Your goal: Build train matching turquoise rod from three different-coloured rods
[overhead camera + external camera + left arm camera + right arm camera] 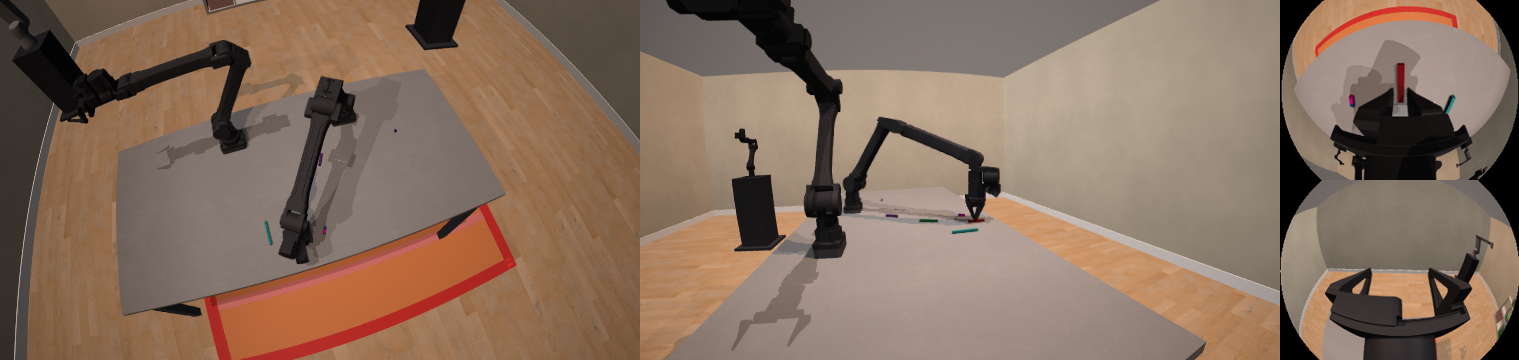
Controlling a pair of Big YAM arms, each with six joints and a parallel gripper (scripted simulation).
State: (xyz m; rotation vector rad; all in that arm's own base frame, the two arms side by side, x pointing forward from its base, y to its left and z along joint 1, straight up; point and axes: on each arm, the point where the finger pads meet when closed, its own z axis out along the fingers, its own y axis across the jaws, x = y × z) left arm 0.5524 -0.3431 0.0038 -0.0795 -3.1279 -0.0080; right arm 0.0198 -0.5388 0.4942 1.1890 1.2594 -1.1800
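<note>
The red rod lies 2 cm below my left hand and 1 cm ahead of it. From my left hand the other things lie so: turquoise rod 11 cm to the right, 8 cm behind, 2 cm below; then magenta rod 11 cm to the left, 2 cm below, 2 cm behind; then green rod 19 cm behind, 6 cm to the left, 2 cm below.
</note>
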